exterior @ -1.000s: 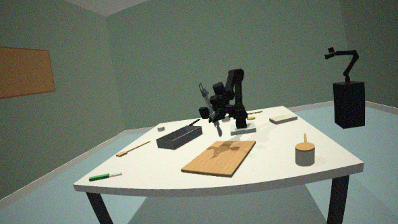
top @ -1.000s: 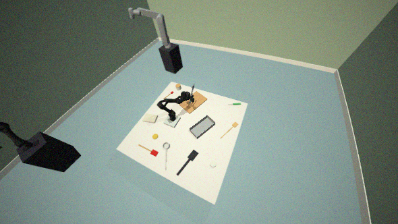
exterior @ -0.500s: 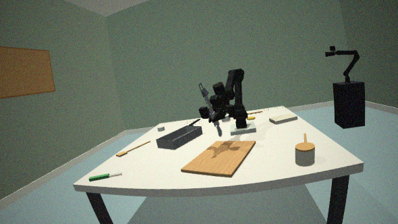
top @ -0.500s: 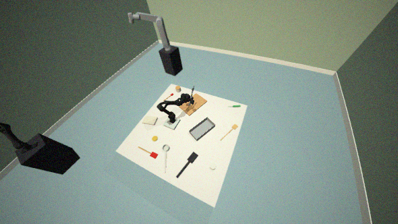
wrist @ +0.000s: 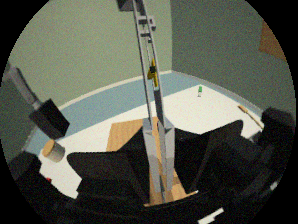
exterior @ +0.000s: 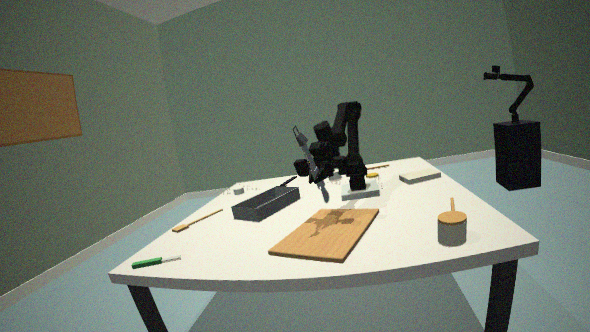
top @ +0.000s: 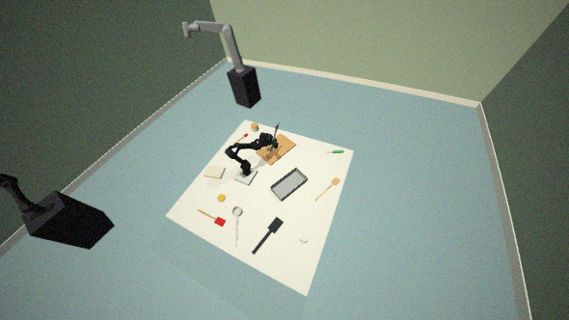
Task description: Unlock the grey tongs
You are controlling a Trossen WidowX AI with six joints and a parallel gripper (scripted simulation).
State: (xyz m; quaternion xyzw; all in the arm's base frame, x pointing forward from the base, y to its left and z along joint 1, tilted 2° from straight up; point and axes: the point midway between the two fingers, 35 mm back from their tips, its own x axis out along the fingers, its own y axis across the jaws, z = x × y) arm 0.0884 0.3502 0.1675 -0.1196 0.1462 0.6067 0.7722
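The wooden board is 3 cm behind my gripper tip, 1 cm to the left of it and 16 cm below it. Round my gripper tip: cream block (39 cm behind, 53 cm to the right, 16 cm below); roasting tin (31 cm ahead, 29 cm to the right, 14 cm below); lidded canister (40 cm behind, 13 cm to the left, 14 cm below).
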